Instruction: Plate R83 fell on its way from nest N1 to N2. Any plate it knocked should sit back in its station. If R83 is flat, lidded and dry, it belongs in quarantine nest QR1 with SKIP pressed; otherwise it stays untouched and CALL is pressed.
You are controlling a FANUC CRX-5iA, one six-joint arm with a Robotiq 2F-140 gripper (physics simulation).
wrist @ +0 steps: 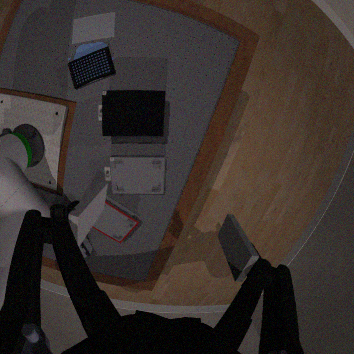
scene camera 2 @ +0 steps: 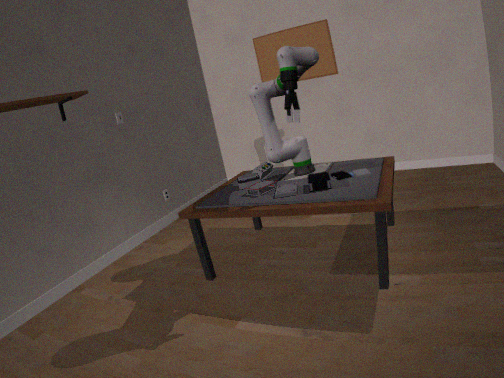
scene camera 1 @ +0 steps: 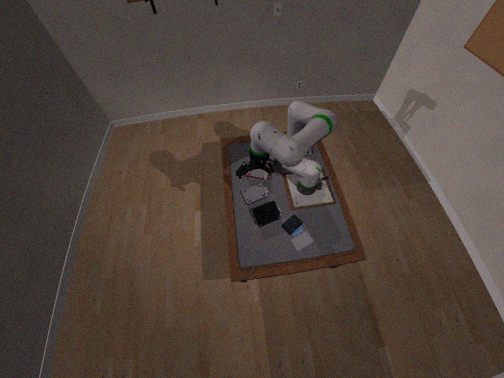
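Seen in the pictures: gripper, fingertip midpoint: [wrist: 165, 211] [scene camera 2: 293, 122] [scene camera 1: 253, 179]; arm's base, origin of the base link: [wrist: 26, 144] [scene camera 2: 304, 172] [scene camera 1: 306, 186].
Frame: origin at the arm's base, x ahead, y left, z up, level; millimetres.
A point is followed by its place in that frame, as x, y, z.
My gripper [scene camera 1: 257, 174] @(430, 69, 382) [scene camera 2: 293, 117] @(430, 69, 382) [wrist: 165, 211] @(430, 69, 382) is open and empty, high above the table. A dark plate with a grid of wells [scene camera 1: 292, 225] @(216, 265, 14) [scene camera 2: 341, 175] @(242, 260, 14) [wrist: 91, 68] @(219, 249, 14) lies askew on the mat. A blue patch [scene camera 1: 298, 232] @(191, 320, 2) [wrist: 91, 49] @(202, 309, 1) shows at its edge, and a pale rectangular sheet [scene camera 1: 302, 241] @(190, 388, 8) [scene camera 2: 361, 172] @(209, 381, 8) [wrist: 93, 27] @(193, 379, 8) lies beyond. A black block [scene camera 1: 266, 213] @(367, 148, 57) [scene camera 2: 319, 181] @(442, 151, 51) [wrist: 133, 113] @(365, 137, 57) stands by a tab. A grey nest [scene camera 1: 255, 193] @(391, -41, 22) [scene camera 2: 287, 189] @(423, -36, 22) [wrist: 137, 175] @(400, -45, 23) looks empty. The red-edged nest QR1 [scene camera 2: 260, 189] @(407, -197, 36) [wrist: 117, 223] @(351, -221, 40) is partly hidden by a finger in the wrist view. Plate labels are unreadable.
The button panel [scene camera 2: 265, 170] @(-1, -271, 49) stands at the table's far end, near a pale-topped item [scene camera 2: 248, 177] @(158, -346, 55). The arm's base stands on a pale board [scene camera 1: 315, 200] @(-17, 131, 8) [wrist: 52, 125] @(109, 73, 4) with a wooden rim. The table [scene camera 1: 231, 240] @(640, 245, -12) [scene camera 2: 300, 209] @(642, 64, -21) [wrist: 240, 65] @(654, 359, -13) has a raised-looking brown border.
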